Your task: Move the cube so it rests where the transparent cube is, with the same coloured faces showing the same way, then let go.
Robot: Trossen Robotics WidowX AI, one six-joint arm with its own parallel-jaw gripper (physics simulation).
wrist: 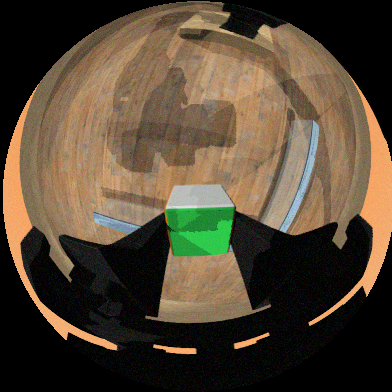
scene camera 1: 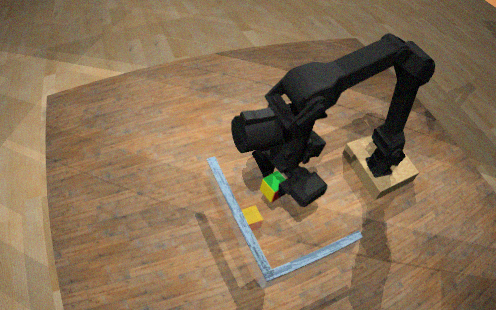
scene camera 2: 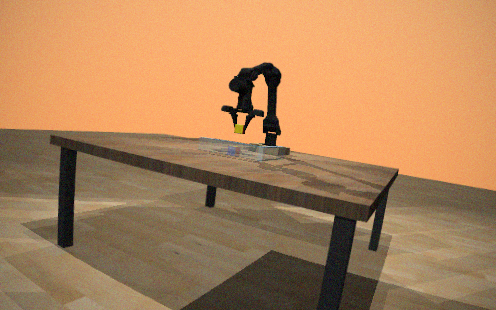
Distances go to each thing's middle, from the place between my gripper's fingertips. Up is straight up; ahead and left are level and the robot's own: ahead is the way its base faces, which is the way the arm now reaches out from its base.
Labels:
The grey L-shaped rail [scene camera 2: 246, 151] is 3 cm behind my hand and 8 cm below it.

